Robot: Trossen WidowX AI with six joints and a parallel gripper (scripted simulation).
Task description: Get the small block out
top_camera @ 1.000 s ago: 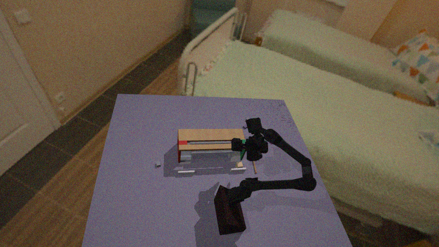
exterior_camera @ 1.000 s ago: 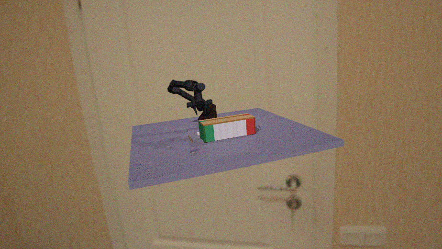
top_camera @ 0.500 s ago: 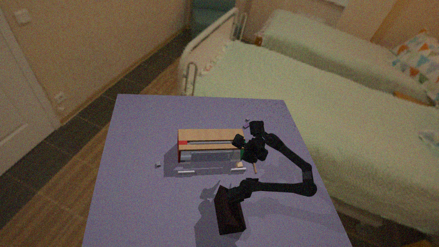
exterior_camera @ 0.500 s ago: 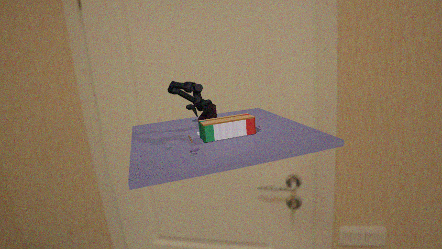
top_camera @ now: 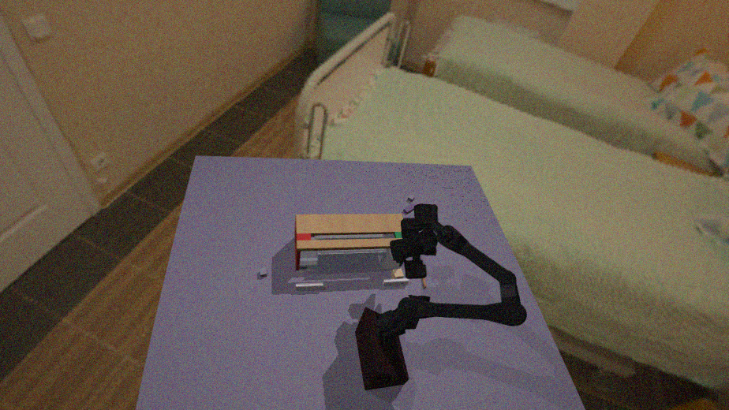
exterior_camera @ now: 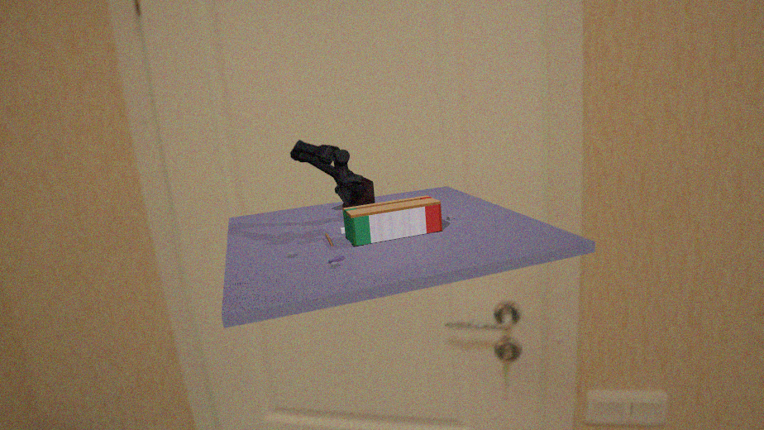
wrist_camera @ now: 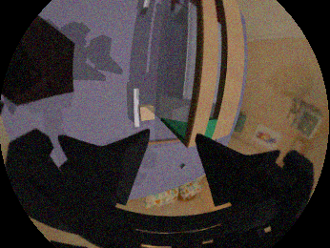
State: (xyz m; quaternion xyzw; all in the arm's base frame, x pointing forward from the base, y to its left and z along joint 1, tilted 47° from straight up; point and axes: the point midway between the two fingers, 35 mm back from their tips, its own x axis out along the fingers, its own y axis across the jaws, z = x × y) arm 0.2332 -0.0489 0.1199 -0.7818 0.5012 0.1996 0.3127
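My gripper tip is 1 cm past the tan block and 12 cm above it. Also, from my gripper tip: box: 6 cm ahead, 16 cm to the left, 7 cm below; thin tan stick: 3 cm ahead, 10 cm to the right, 13 cm below.
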